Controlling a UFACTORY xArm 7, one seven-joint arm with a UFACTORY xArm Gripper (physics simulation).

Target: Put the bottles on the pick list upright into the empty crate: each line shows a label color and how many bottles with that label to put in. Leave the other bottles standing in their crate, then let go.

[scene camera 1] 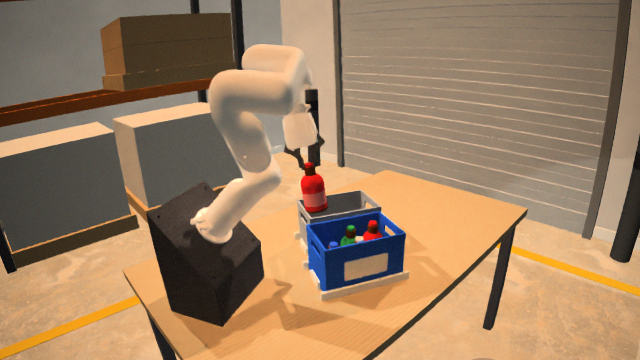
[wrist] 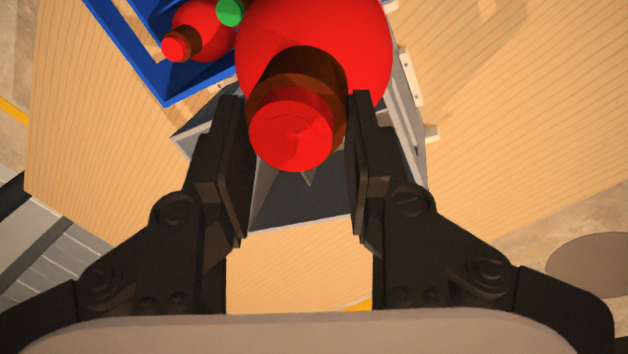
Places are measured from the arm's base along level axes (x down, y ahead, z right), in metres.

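Where they show: gripper, fingertip midpoint: [scene camera 1: 310, 168] [wrist: 297, 125]; arm's base, link origin: [scene camera 1: 213, 226].
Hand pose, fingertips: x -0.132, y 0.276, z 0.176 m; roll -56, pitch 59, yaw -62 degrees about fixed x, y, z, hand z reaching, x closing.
Note:
Things, the pixels of their top centre, and the offset from my fingertips. Level surfaces: height alone.
- blue crate, top centre: [scene camera 1: 355, 229] dx +0.196, dy +0.038, dz +0.140 m
- green bottle, top centre: [wrist: 228, 12] [scene camera 1: 350, 226] dx +0.209, dy +0.065, dz +0.109 m
- blue-capped bottle, top centre: [scene camera 1: 333, 243] dx +0.209, dy -0.060, dz +0.120 m
- wooden table, surface height: dx +0.372 m
My gripper [scene camera 1: 308, 164] [wrist: 297, 125] is shut on the neck of a red bottle [scene camera 1: 313, 187] [wrist: 320, 30] with a pinkish label. The bottle hangs nearly upright at the near left part of the grey crate [scene camera 1: 302, 225] [wrist: 310, 207]; its base is hidden in the wrist view. The blue crate [scene camera 1: 332, 270] [wrist: 162, 85] holds another red bottle [scene camera 1: 371, 232] [wrist: 215, 37], a green bottle [scene camera 1: 348, 240] [wrist: 230, 12], a blue-capped bottle [scene camera 1: 333, 245] and a partly hidden white one [scene camera 1: 359, 239]. The pick list does not show in these views.
The crates stand close together on the wooden table [scene camera 1: 450, 225] [wrist: 90, 150], the blue one nearer scene camera 1. White strips [scene camera 1: 365, 286] [wrist: 411, 75] line their bases. The black arm pedestal [scene camera 1: 200, 265] stands to the left.

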